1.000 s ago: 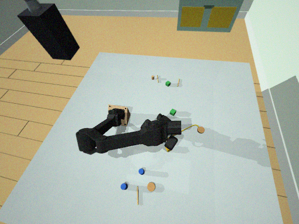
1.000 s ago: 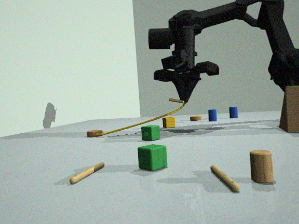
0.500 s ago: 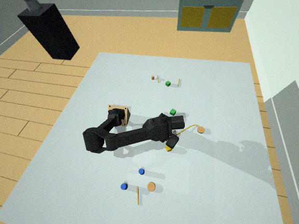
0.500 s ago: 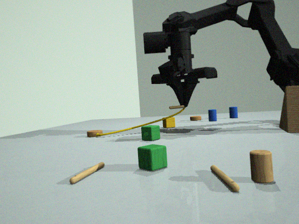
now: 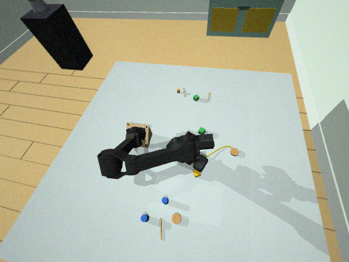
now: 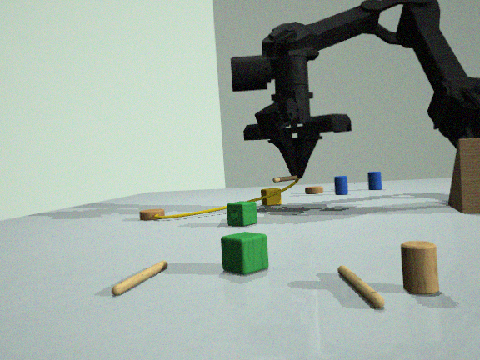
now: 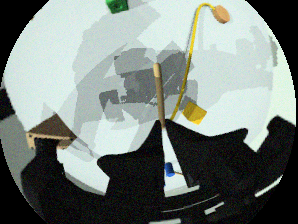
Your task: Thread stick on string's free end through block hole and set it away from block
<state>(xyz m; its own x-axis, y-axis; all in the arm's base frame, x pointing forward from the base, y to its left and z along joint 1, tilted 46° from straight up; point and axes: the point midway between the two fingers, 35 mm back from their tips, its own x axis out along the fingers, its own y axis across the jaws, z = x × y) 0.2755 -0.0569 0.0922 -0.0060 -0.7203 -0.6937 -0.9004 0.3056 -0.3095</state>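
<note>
Now: the yellow cube 6 cm ahead of my gripper tip, 4 cm to the right of it and 3 cm below it. Round my gripper tip: wooden cylinder: 14 cm behind, 48 cm to the left, 3 cm below.
</note>
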